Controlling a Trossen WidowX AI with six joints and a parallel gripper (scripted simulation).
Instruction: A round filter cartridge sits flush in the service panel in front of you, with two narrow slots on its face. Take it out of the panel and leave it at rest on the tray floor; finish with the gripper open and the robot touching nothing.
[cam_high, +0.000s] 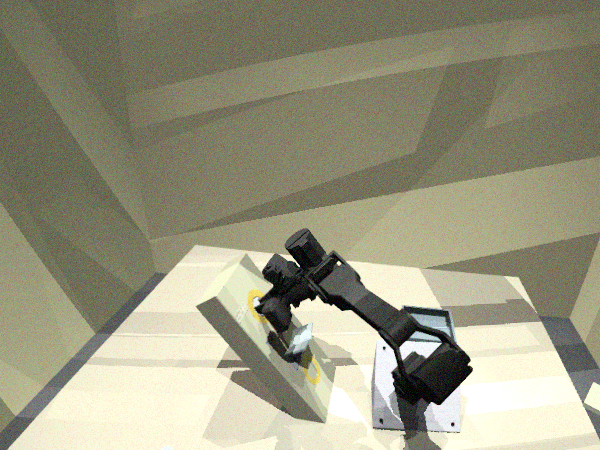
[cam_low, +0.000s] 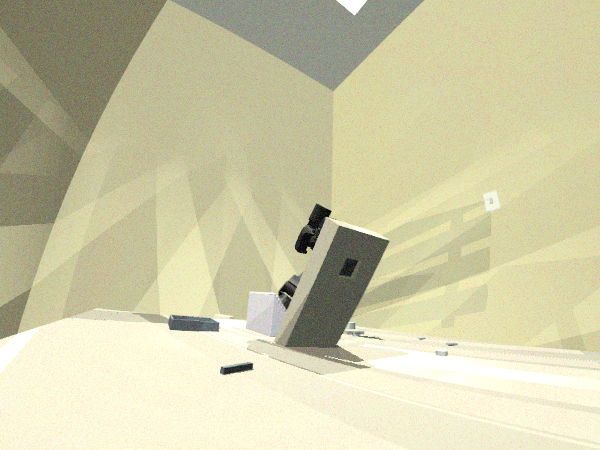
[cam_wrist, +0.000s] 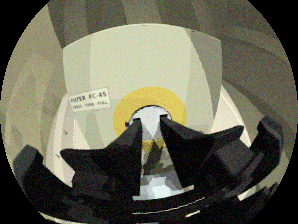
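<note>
The service panel is 40 mm behind my gripper tip and 80 mm below it. The rest, counted from my gripper tip: grey-blue tray (420 mm behind, 290 mm to the right, 230 mm below); then round filter cartridge (10 mm ahead, 10 mm below); then small dark bar (80 mm ahead, 280 mm to the right, 230 mm below).
</note>
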